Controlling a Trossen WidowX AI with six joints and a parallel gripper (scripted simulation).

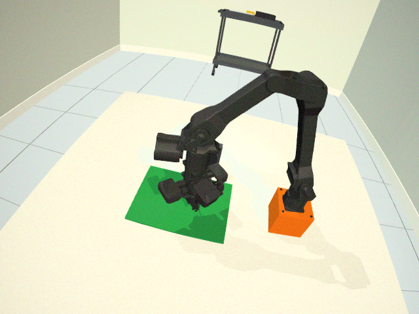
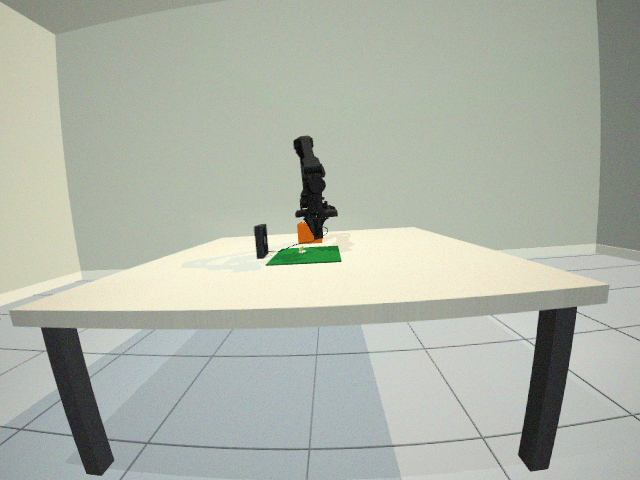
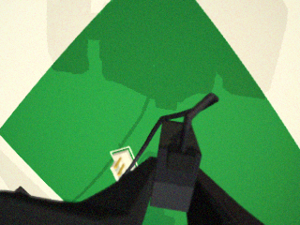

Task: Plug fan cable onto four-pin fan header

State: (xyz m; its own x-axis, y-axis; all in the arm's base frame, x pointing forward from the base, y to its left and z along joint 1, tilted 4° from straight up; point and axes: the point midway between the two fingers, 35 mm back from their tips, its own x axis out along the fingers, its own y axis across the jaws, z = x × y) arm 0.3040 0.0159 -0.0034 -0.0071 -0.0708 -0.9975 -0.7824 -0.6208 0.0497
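My gripper tip is now 1 cm past the dark plug, 1 cm to the right of it and 1 cm below it. The rest, counted from my gripper tip: green board: 3 cm ahead, 4 cm to the right, 8 cm below; white four-pin fan header: 6 cm to the right, 6 cm below; fan: 1 cm behind, 21 cm to the right.
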